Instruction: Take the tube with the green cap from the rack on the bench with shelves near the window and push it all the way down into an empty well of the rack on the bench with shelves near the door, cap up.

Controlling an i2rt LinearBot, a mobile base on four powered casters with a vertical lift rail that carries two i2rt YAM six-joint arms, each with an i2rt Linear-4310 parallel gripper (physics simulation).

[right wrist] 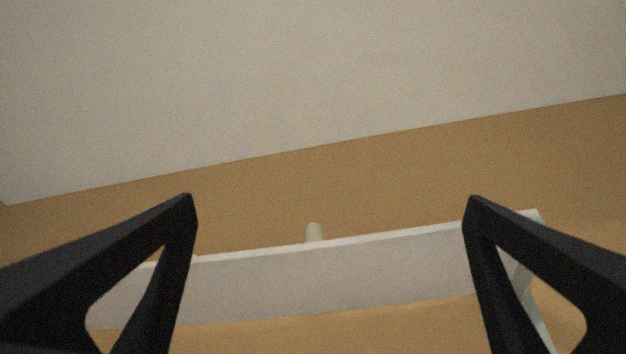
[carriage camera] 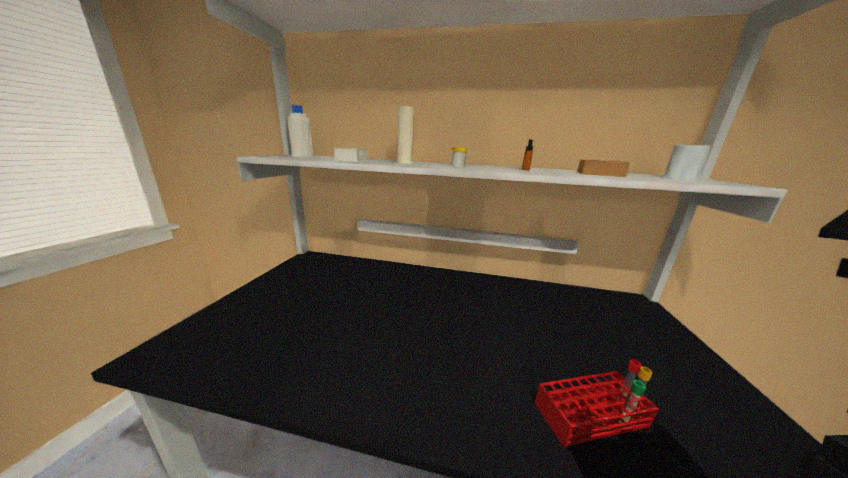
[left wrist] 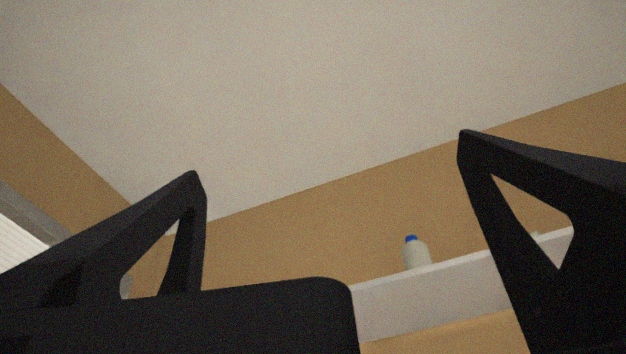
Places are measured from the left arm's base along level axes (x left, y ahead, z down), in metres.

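Pixels of known places: left gripper, fingertip midpoint: (left wrist: 328, 164); right gripper, fingertip midpoint: (right wrist: 330, 209).
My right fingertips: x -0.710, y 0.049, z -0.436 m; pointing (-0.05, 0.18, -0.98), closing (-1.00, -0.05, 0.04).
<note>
Ahead of a thing's pixels: the offset from my right fingertips to its top centre. "*": to the spot under its first point. Level surfaces: height alone.
The tube with the green cap {dx -0.065, dy +0.201, dz +0.422 m} (carriage camera: 638, 388) stands cap up in the red rack {dx -0.017, dy +0.227, dz +0.484 m} (carriage camera: 552, 411), in its right part in the carriage view. A red-capped tube {dx -0.099, dy +0.252, dz +0.422 m} (carriage camera: 634, 366) and an orange-capped tube {dx -0.104, dy +0.232, dz +0.422 m} (carriage camera: 645, 374) stand close behind it. The rack sits on the black bench top {dz +0.541 m} (carriage camera: 385, 332) near the window, at the lower right of the picture. My left gripper (left wrist: 328, 164) is open and empty, pointing up toward the shelves and ceiling. My right gripper (right wrist: 330, 209) is open and empty, also pointing up. Both are away from the rack. The rack near the door does not show.
A shelf {dz +0.086 m} (carriage camera: 498, 173) with bottles, boxes and a beaker spans above the bench, with a higher shelf (carriage camera: 504, 14) over it. Grey uprights (carriage camera: 727, 95) stand at both sides. The window {* dx +1.706, dy +0.971, dz +0.052 m} (carriage camera: 65, 136) is at the left. Black arm parts (carriage camera: 838, 227) show at the right edge.
</note>
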